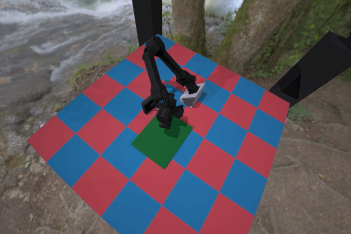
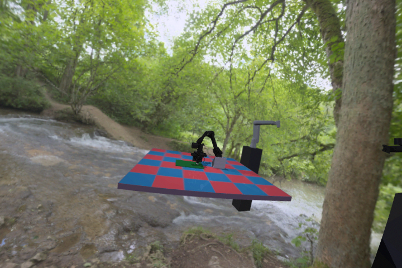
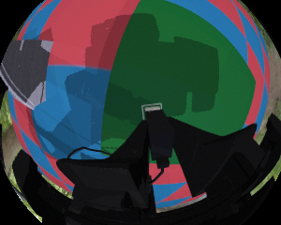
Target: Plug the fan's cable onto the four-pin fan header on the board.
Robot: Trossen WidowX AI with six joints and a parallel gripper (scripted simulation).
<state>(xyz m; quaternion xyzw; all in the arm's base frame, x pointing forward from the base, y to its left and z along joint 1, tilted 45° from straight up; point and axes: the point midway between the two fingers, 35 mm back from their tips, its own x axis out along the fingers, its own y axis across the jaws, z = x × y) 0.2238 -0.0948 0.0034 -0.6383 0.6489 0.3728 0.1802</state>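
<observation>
My gripper tip is 10 mm to the left of the black plug and 10 mm below it. The rest, counted from my gripper tip: black fan: 130 mm to the right, 30 mm behind, 30 mm above; then green board: 100 mm ahead, 40 mm below, 20 mm to the left; then four-pin header: 30 mm below, 10 mm to the right.
</observation>
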